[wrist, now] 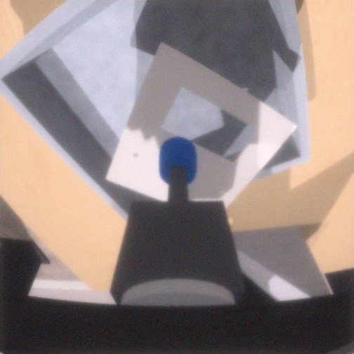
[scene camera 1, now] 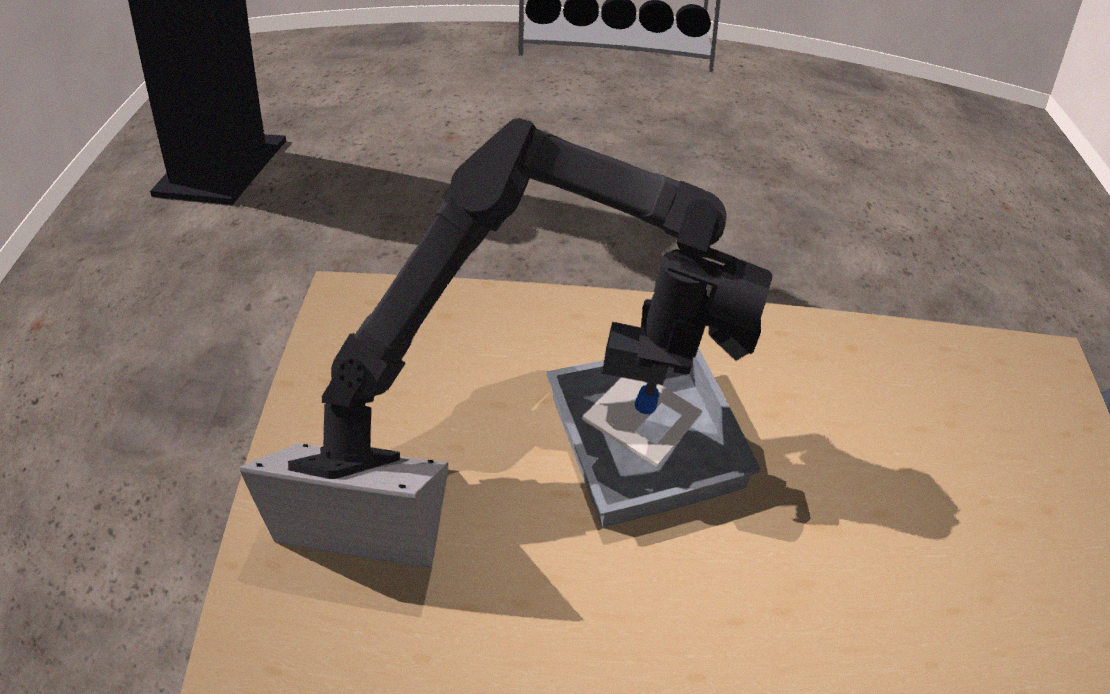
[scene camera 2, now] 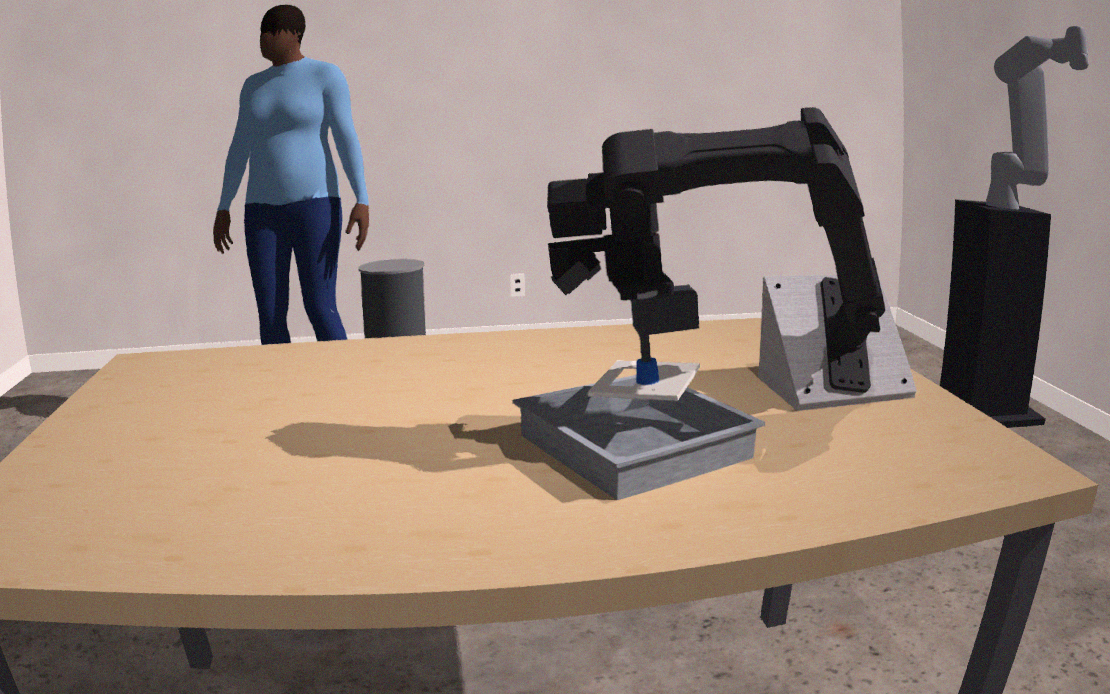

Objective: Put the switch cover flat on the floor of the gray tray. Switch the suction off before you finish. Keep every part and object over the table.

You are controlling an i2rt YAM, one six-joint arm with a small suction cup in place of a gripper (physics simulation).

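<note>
There's a switch cover [scene camera 1: 616, 406], and you get the switch cover [scene camera 2: 674, 377] and [wrist: 170, 70] as well. There's also a gray tray [scene camera 2: 625, 447], [scene camera 1: 713, 458] and [wrist: 77, 77]. And the suction cup [wrist: 177, 150] is there too.
</note>
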